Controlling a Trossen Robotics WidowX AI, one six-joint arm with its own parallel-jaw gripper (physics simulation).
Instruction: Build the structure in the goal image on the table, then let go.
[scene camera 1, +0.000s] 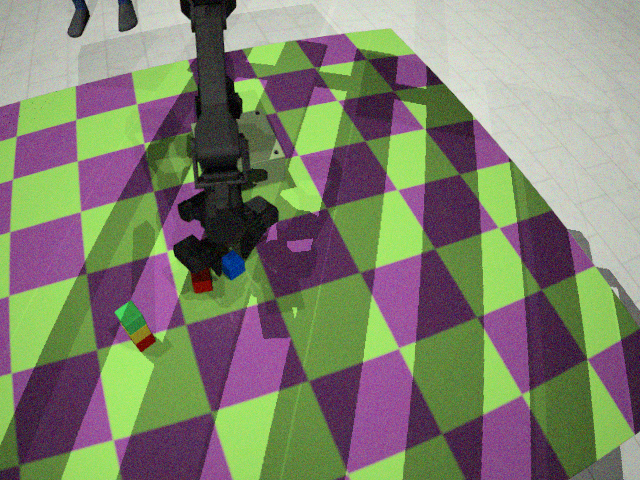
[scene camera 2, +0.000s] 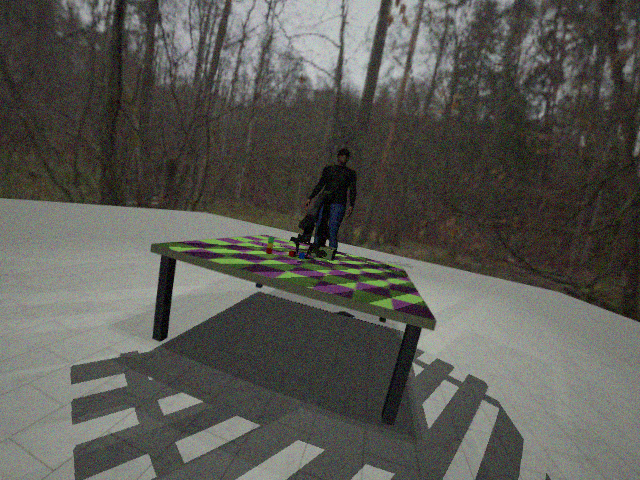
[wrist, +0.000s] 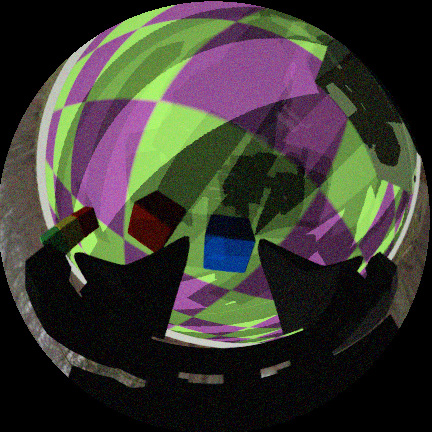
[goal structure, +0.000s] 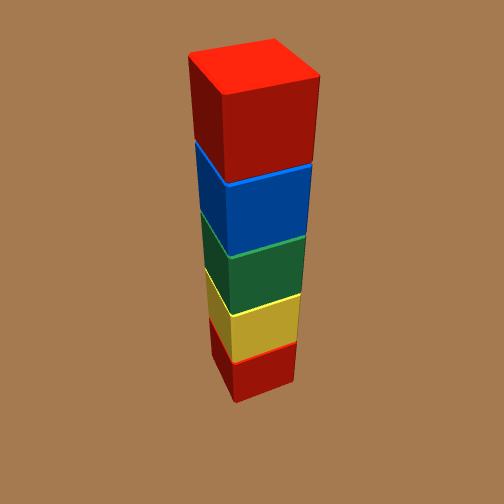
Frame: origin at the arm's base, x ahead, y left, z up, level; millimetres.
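Where they show: gripper, between the fingertips: (scene camera 1: 231, 266) (scene camera 2: 301, 255) (wrist: 224, 242); arm's base, origin of its link: (scene camera 2: 321, 245).
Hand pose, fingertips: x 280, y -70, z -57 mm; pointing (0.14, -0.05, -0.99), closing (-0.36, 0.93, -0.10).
Each offset is from my fingertips to the top centre of the thing.
A blue cube @[2 mm back, 1 mm left, 17 mm up] (scene camera 1: 232, 266) (scene camera 2: 301, 255) (wrist: 228, 254) sits on the table. My gripper (scene camera 1: 224, 259) (wrist: 224, 242) is open, with the cube seen in the gap between its fingertips and space on both sides in the wrist view. A loose red cube @[7 mm ahead, 59 mm right, 17 mm up] (scene camera 1: 202, 282) (scene camera 2: 292, 253) (wrist: 150, 226) sits close to the blue one, apart from it, beside one finger; that finger partly covers it in scene camera 1. An upright stack stands farther off: a red cube @[76 mm ahead, 189 mm right, 17 mm up] (scene camera 1: 145, 344) (scene camera 2: 269, 251) at the bottom, a yellow cube @[76 mm ahead, 190 mm right, 50 mm up] (scene camera 1: 140, 333) in the middle and a green cube @[76 mm ahead, 189 mm right, 83 mm up] (scene camera 1: 129, 315) (scene camera 2: 270, 240) on top.
The checkered table (scene camera 1: 356, 408) (scene camera 2: 206, 260) carries the arm's grey base plate (scene camera 1: 261, 135) behind the gripper. A person (scene camera 2: 338, 180) stands behind the table in scene camera 2. Dark shadows cross the table top. In the wrist view the stack is at the far left, beyond the red cube.
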